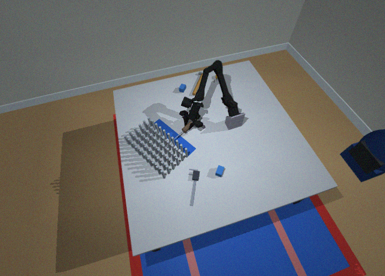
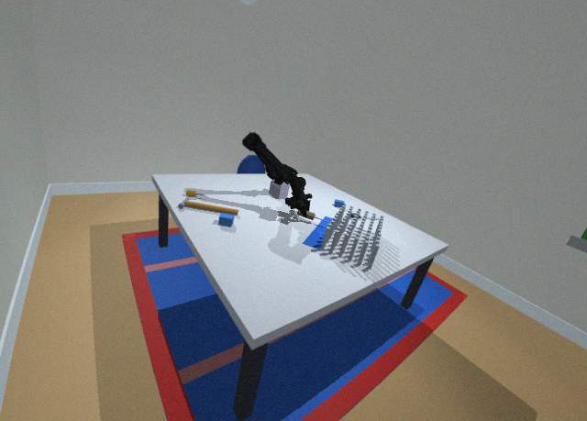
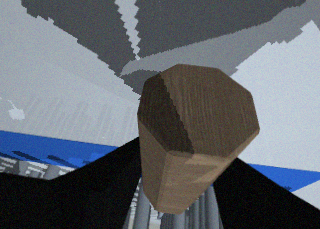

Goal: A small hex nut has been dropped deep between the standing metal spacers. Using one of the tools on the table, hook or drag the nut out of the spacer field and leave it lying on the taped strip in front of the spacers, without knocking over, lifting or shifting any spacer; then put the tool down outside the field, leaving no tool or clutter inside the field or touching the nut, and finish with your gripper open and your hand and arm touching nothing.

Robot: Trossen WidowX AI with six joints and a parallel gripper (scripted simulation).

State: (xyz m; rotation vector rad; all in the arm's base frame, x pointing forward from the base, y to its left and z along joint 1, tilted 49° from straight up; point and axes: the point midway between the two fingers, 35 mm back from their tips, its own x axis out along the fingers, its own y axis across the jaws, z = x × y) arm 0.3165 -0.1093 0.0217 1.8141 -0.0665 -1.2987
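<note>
The blue taped strip is 120 mm ahead of my gripper tip, 30 mm below it and 10 mm to the left of it. Round my gripper tip: thin hook tool: 90 mm ahead, 40 mm to the left; yellow screwdriver: 450 mm behind, 420 mm to the right, 10 mm below.
</note>
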